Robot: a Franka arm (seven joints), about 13 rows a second.
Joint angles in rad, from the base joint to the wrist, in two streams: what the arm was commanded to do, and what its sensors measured. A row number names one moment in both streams.
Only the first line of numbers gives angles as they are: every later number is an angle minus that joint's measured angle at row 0.
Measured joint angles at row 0: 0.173 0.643 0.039 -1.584 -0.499 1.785 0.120
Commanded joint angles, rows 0 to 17: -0.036 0.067 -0.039 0.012 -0.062 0.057 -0.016; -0.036 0.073 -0.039 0.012 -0.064 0.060 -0.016; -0.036 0.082 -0.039 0.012 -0.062 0.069 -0.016; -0.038 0.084 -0.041 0.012 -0.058 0.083 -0.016; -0.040 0.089 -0.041 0.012 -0.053 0.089 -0.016; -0.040 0.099 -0.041 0.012 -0.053 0.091 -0.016; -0.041 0.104 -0.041 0.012 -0.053 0.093 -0.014; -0.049 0.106 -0.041 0.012 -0.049 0.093 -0.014; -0.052 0.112 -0.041 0.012 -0.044 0.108 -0.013; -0.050 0.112 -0.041 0.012 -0.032 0.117 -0.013; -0.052 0.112 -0.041 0.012 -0.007 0.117 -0.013; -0.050 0.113 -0.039 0.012 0.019 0.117 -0.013; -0.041 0.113 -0.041 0.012 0.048 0.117 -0.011; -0.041 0.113 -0.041 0.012 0.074 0.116 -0.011; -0.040 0.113 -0.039 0.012 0.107 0.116 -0.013; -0.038 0.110 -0.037 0.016 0.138 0.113 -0.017; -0.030 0.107 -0.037 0.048 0.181 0.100 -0.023; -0.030 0.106 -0.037 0.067 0.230 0.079 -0.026
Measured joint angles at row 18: -0.026 0.113 -0.025 0.026 0.170 0.136 0.005
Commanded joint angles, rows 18 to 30: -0.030 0.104 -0.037 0.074 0.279 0.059 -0.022; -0.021 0.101 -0.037 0.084 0.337 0.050 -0.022; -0.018 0.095 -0.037 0.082 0.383 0.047 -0.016; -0.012 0.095 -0.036 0.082 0.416 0.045 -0.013; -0.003 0.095 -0.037 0.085 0.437 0.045 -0.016; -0.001 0.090 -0.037 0.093 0.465 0.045 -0.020; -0.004 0.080 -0.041 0.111 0.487 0.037 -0.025; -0.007 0.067 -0.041 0.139 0.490 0.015 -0.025; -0.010 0.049 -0.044 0.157 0.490 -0.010 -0.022; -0.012 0.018 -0.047 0.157 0.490 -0.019 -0.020; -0.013 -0.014 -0.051 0.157 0.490 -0.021 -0.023; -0.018 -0.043 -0.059 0.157 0.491 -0.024 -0.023; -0.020 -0.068 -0.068 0.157 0.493 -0.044 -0.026
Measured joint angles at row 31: -0.012 -0.005 -0.054 0.173 0.466 -0.010 -0.008
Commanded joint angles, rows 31 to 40: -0.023 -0.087 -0.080 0.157 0.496 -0.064 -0.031; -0.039 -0.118 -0.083 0.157 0.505 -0.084 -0.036; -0.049 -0.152 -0.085 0.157 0.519 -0.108 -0.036; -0.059 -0.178 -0.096 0.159 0.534 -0.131 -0.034; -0.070 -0.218 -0.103 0.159 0.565 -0.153 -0.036; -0.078 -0.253 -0.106 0.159 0.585 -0.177 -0.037; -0.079 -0.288 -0.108 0.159 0.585 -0.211 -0.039; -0.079 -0.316 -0.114 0.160 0.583 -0.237 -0.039; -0.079 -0.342 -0.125 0.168 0.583 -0.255 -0.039; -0.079 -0.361 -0.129 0.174 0.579 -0.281 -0.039
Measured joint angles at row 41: -0.077 -0.312 -0.118 0.181 0.562 -0.240 -0.024
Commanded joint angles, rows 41 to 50: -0.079 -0.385 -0.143 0.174 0.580 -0.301 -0.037; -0.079 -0.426 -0.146 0.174 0.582 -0.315 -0.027; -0.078 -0.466 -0.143 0.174 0.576 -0.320 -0.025; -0.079 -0.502 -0.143 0.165 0.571 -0.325 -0.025; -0.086 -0.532 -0.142 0.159 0.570 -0.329 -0.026; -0.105 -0.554 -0.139 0.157 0.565 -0.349 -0.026; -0.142 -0.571 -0.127 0.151 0.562 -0.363 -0.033; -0.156 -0.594 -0.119 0.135 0.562 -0.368 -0.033; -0.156 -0.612 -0.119 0.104 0.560 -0.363 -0.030; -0.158 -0.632 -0.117 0.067 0.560 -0.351 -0.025
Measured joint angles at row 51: -0.137 -0.582 -0.142 0.152 0.561 -0.367 -0.024
